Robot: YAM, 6 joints.
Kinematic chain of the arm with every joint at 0, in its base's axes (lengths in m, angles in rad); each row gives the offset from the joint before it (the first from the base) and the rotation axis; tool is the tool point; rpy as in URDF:
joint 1: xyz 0 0 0.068 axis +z
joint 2: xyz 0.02 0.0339 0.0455 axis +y
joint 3: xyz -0.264 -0.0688 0 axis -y
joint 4: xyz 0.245 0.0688 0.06 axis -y
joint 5: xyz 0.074 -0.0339 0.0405 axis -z
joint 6: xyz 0.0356 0 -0.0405 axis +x
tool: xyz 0 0 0 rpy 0 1.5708 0
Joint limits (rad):
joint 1: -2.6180..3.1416
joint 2: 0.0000..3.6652
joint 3: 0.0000..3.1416
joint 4: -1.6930..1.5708
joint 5: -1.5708..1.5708
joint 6: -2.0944..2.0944
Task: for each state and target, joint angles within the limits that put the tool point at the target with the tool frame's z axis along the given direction. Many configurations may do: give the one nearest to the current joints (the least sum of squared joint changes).
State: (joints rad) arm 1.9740 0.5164 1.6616 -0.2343 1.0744 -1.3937
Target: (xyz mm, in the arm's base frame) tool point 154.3 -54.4 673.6 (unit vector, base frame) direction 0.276 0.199 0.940
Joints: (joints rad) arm 2.7392 0.8698 2.1731 0.4526 0.2956 -1.3937
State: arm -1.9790 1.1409 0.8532 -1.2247 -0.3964 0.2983
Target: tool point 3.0 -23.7 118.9 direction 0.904 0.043 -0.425
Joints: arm -2.4288 1.2621 0.1503 -1.4917 -0.5929 0.2983
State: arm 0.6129 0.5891 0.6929 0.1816 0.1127 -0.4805
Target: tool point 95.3 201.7 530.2 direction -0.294 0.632 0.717
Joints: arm 1.0376 1.2322 1.3036 0.9960 -0.6119 -0.4805
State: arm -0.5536 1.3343 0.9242 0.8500 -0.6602 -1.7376
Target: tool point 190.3 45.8 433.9 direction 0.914 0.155 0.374
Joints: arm 0.2500 0.8872 0.9474 0.3244 0.0760 -1.7376
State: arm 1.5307 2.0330 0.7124 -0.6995 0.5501 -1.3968
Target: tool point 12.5 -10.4 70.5 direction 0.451 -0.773 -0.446
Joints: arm 1.7756 1.7615 0.0019 -0.8981 0.2883 -1.3968
